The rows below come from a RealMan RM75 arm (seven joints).
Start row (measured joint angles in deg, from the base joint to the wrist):
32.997, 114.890, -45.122, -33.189, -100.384, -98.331, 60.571
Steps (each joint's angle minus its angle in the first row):
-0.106, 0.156, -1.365, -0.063, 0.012, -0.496, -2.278
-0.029, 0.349, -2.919, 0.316, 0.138, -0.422, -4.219
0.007, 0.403, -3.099, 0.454, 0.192, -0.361, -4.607
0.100, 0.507, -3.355, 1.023, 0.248, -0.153, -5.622
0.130, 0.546, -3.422, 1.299, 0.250, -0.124, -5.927
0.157, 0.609, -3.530, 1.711, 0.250, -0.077, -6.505
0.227, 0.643, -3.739, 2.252, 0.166, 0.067, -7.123
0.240, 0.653, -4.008, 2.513, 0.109, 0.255, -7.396
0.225, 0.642, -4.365, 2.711, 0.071, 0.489, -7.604
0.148, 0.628, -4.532, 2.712, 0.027, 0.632, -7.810
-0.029, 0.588, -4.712, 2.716, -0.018, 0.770, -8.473
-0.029, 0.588, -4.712, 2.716, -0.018, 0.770, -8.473
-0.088, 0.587, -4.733, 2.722, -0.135, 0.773, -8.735
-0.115, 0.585, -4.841, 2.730, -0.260, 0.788, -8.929
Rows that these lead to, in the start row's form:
32.891, 115.046, -46.487, -33.252, -100.372, -98.827, 58.293
32.968, 115.239, -48.041, -32.873, -100.246, -98.753, 56.352
33.004, 115.293, -48.221, -32.735, -100.192, -98.692, 55.964
33.097, 115.397, -48.477, -32.166, -100.136, -98.484, 54.949
33.127, 115.436, -48.544, -31.890, -100.134, -98.455, 54.644
33.154, 115.499, -48.652, -31.478, -100.134, -98.408, 54.066
33.224, 115.533, -48.861, -30.937, -100.218, -98.264, 53.448
33.237, 115.543, -49.130, -30.676, -100.275, -98.076, 53.175
33.222, 115.532, -49.487, -30.478, -100.313, -97.842, 52.967
33.145, 115.518, -49.654, -30.477, -100.357, -97.699, 52.761
32.968, 115.478, -49.834, -30.473, -100.402, -97.561, 52.098
32.968, 115.478, -49.834, -30.473, -100.402, -97.561, 52.098
32.909, 115.477, -49.855, -30.467, -100.519, -97.558, 51.836
32.882, 115.475, -49.963, -30.459, -100.644, -97.543, 51.642

